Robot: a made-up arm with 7 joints.
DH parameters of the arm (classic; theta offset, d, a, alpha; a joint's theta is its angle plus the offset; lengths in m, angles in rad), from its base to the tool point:
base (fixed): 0 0 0 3.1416
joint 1: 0 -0.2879 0 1.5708
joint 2: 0 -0.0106 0 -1.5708
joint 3: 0 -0.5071 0 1.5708
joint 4: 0 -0.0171 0 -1.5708
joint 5: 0 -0.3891 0 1.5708
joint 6: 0 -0.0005 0 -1.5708
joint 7: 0 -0.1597 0 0
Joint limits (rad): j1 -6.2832..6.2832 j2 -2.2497..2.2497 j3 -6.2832..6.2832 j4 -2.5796..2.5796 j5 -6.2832..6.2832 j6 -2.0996..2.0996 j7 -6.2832..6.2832
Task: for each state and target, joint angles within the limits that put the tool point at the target. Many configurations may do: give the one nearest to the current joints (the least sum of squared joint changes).
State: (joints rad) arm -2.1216 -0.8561 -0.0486 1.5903 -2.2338 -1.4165 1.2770
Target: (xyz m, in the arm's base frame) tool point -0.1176 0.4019 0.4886
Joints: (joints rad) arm -2.1232 0.1083 -0.0664 1.9582 -2.3322 -1.2171 1.2770
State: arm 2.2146 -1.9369 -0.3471 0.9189 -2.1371 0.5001 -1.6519
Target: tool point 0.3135 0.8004 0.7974
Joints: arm 1.8681 -1.3422 -0.1642 0.6645 -2.1782 0.3286 -1.6519
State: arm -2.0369 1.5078 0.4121 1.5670 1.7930 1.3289 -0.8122
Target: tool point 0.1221 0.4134 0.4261
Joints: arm -2.2457 1.0052 0.9889 2.2052 1.5280 1.6846 -0.8122
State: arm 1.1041 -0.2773 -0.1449 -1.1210 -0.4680 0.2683 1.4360
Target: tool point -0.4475 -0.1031 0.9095
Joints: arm 0.6462 0.2275 -0.6558 -1.5425 -0.4592 0.1135 1.4360
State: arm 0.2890 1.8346 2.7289 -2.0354 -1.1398 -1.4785 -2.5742
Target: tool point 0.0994 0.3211 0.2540
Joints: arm -0.2367 1.6002 2.2306 -2.3364 -1.1440 -1.4083 -2.5742
